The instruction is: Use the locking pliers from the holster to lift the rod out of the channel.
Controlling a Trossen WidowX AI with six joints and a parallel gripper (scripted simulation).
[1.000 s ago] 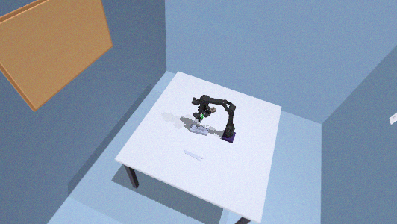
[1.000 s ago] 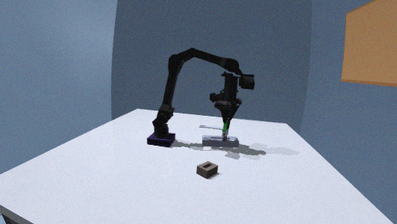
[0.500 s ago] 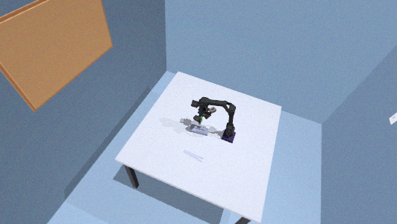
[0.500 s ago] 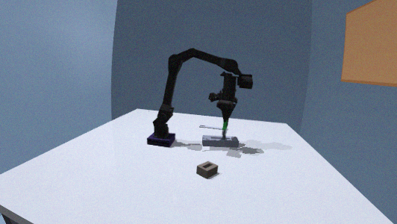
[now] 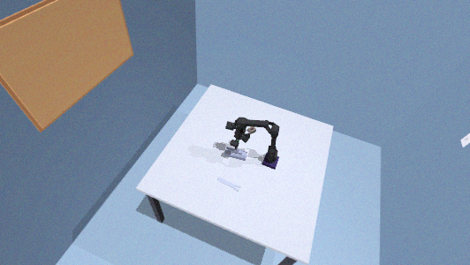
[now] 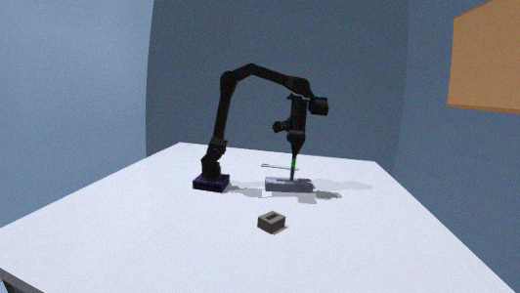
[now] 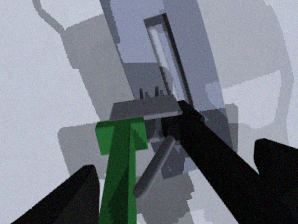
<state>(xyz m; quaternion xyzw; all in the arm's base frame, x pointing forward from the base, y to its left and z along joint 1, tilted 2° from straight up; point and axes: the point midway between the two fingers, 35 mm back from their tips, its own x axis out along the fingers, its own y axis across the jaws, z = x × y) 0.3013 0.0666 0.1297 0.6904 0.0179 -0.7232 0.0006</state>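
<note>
My gripper tip is now 120 mm above the grey channel block, 20 mm to the right of it and 10 mm past it. From my gripper tip the other things lie so: pale rod: 130 mm below, 10 mm to the left, 10 mm behind; then black handle: 20 mm to the left; then thin grey lever: 10 mm to the right.
</note>
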